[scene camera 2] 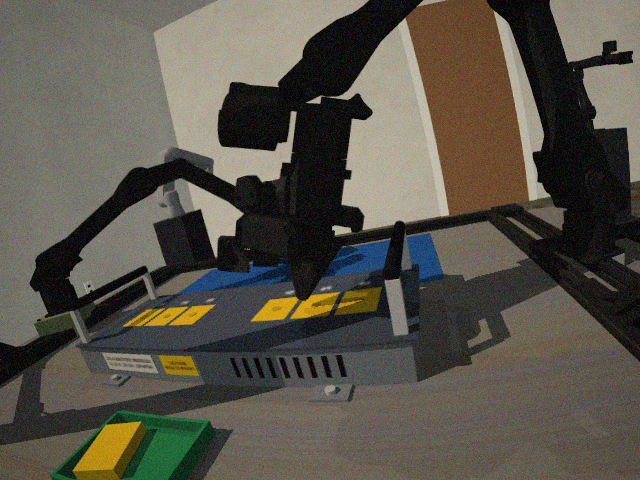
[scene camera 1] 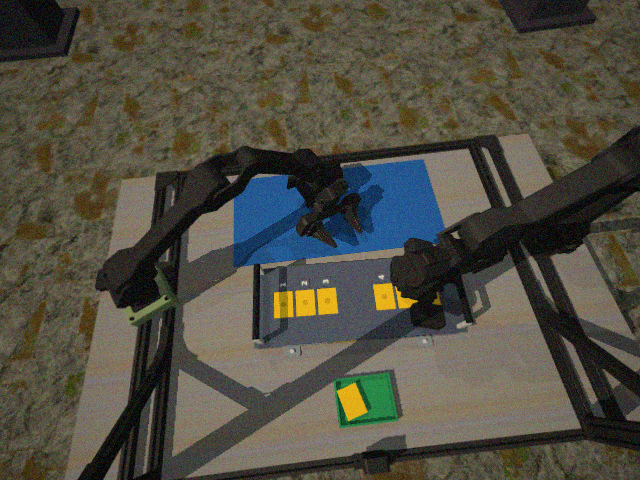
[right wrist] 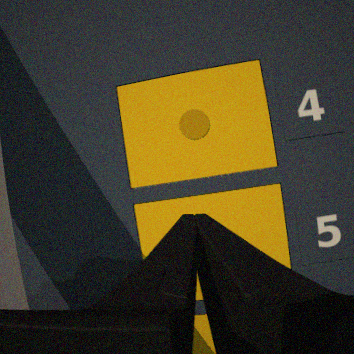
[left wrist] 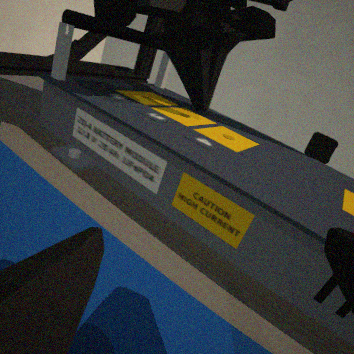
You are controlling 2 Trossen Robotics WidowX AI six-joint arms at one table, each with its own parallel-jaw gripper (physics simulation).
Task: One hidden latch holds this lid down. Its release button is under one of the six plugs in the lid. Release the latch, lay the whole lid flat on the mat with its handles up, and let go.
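Frame: origin at the left arm's base, x ahead, y left, z up, level; centimetres.
Seen in the pictures: left gripper, between the fingertips: [scene camera 2: 275, 270] [scene camera 1: 349, 239] [left wrist: 215, 239]; right gripper, between the fingertips: [scene camera 2: 302, 299] [scene camera 1: 402, 296] [right wrist: 193, 225] [left wrist: 201, 109]; left arm's base, origin of its link: [scene camera 2: 63, 309] [scene camera 1: 143, 294]; right arm's base, origin of its link: [scene camera 2: 590, 252] [scene camera 1: 539, 246].
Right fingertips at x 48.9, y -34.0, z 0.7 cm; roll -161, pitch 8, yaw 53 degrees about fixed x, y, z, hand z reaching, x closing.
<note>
Offsets run from my right fingertips to a thing's top centre. Level surfaces: height alone.
The grey lid [scene camera 1: 356, 320] [scene camera 2: 232, 297] [left wrist: 280, 160] [right wrist: 200, 35] sits on its box, with a black-barred handle at each end. Yellow plugs 1 @(dx -23.1, dy +13.7, dz -1.0 cm) [scene camera 1: 283, 304], 2 [scene camera 1: 305, 302], 3 [scene camera 1: 327, 300], 4 [scene camera 1: 383, 296] [right wrist: 195, 155], 5 [right wrist: 240, 207] and 6 @(dx +5.6, dy -2.6, dz -1.0 cm) [scene camera 2: 359, 301] are in it. My right gripper [scene camera 2: 303, 296] [left wrist: 201, 109] [right wrist: 193, 225] is shut and empty, its tips over plug 5; contact is unclear. Its tips are hidden in scene camera 1. My left gripper [scene camera 1: 347, 238] [left wrist: 215, 239] is open and empty above the blue mat @(dz -5.8 cm) [scene camera 1: 408, 191] [scene camera 2: 426, 248] [left wrist: 30, 200], beside the box.
A green tray @(dx -19.1, dy -12.1, dz -4.3 cm) [scene camera 1: 367, 424] [scene camera 2: 206, 434] holds a loose yellow block @(dx -21.6, dy -10.9, dz -4.3 cm) [scene camera 1: 352, 401] [scene camera 2: 109, 448] on the near side of the box. Small bolted brackets [scene camera 1: 292, 350] [scene camera 2: 330, 391] stand out from the box's base. Black frame rails [scene camera 1: 408, 151] edge the table. The right arm hangs over the lid's right half.
</note>
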